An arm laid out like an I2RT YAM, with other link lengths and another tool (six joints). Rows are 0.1 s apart.
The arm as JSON. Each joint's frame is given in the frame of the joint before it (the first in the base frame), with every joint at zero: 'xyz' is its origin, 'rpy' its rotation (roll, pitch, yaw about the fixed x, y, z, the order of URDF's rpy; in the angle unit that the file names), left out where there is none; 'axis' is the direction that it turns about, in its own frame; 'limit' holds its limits. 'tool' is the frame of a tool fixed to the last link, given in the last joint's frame.
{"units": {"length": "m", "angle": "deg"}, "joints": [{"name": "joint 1", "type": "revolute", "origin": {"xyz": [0.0, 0.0, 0.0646]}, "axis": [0.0, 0.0, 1.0], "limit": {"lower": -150.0, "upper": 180.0}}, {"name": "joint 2", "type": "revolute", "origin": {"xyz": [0.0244, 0.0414, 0.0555]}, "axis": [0.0, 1.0, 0.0], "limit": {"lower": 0.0, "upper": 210.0}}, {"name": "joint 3", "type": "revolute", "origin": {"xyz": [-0.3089, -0.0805, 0.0]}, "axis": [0.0, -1.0, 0.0], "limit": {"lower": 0.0, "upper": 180.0}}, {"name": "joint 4", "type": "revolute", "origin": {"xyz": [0.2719, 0.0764, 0.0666]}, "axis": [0.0, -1.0, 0.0], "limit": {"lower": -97.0, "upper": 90.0}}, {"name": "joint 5", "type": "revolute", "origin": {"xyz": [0.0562, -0.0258, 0.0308]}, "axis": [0.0, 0.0, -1.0], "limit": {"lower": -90.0, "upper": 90.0}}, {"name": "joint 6", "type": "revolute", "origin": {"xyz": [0.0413, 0.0, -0.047]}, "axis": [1.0, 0.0, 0.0], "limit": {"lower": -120.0, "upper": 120.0}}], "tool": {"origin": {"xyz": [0.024, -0.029, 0.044], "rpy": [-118.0, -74.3, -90.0]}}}
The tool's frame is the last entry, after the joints.
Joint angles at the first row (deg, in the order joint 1, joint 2, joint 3, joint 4, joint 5, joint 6):
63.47 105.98 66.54 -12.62 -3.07 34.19
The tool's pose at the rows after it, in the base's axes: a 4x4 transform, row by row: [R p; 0 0 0 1], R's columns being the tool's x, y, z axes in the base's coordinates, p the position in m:
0.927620 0.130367 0.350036 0.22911; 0.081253 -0.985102 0.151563 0.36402; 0.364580 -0.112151 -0.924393 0.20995; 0 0 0 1
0.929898 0.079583 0.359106 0.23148; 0.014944 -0.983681 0.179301 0.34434; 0.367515 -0.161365 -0.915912 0.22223; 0 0 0 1
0.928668 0.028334 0.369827 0.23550; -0.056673 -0.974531 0.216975 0.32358; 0.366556 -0.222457 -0.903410 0.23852; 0 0 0 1
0.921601 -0.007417 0.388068 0.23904; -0.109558 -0.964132 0.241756 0.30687; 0.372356 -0.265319 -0.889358 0.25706; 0 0 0 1
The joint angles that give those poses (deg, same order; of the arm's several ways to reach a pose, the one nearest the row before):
62.35 102.84 64.19 -11.23 -3.28 36.05
60.88 98.90 61.51 -9.84 -3.29 38.04
58.90 94.59 59.46 -8.88 -3.85 40.02
57.18 90.92 58.91 -9.47 -4.02 41.01

